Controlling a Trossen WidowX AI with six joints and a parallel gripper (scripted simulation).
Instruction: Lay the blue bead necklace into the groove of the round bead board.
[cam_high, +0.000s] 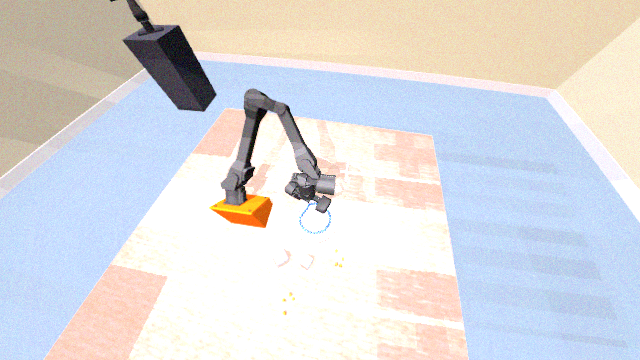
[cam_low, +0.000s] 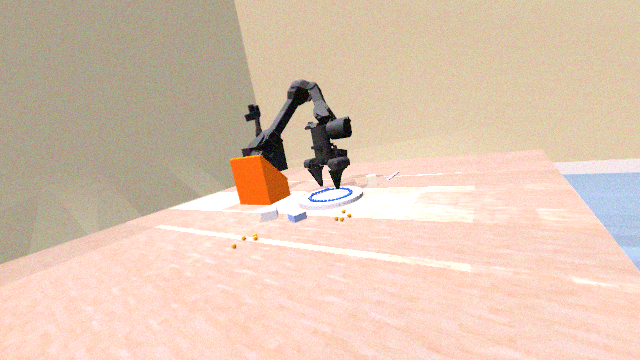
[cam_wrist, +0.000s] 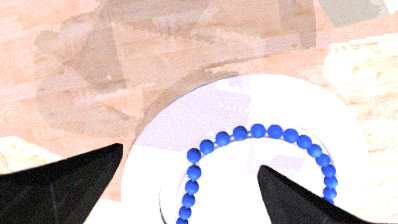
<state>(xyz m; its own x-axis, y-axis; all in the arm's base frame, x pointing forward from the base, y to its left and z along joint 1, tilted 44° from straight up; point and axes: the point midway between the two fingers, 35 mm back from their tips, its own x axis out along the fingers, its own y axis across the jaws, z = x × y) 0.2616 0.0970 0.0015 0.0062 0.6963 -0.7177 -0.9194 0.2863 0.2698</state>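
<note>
Now: gripper tip 60 mm to the left of the round white bead board, 30 mm short of it and 10 mm above it. The rest, counted from my gripper tip: white block 220 mm to the right, 70 mm behind, 10 mm below; then light blue cube 220 mm to the right, 30 mm ahead, 10 mm below; then beige cube 120 mm ahead, 80 mm to the left.
</note>
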